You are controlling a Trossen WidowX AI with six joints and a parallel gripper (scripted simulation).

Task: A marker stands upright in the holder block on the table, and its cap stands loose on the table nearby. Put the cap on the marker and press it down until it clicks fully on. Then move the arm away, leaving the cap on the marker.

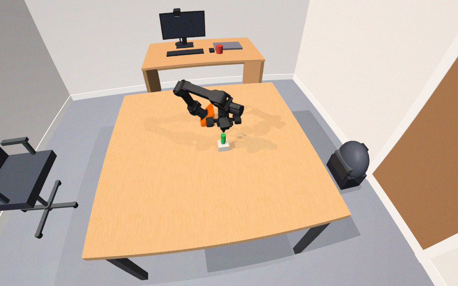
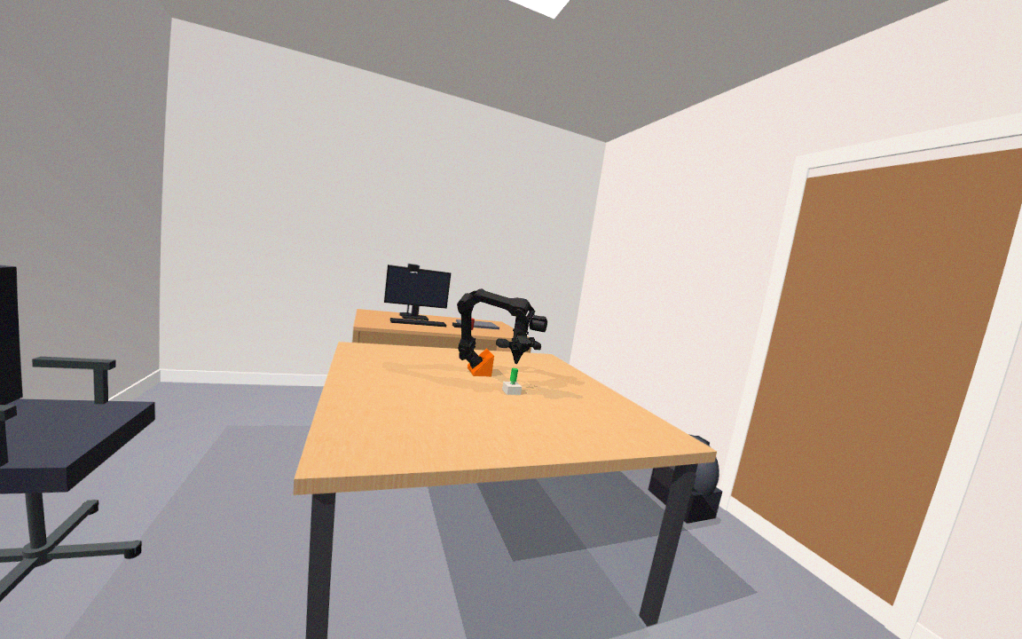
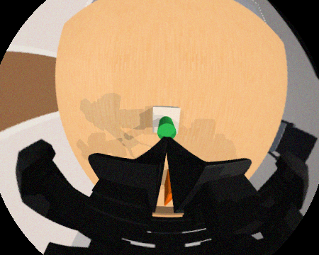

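The green cap is 5 cm below my gripper tip. From my gripper tip the other things lie so: marker: 6 cm below.
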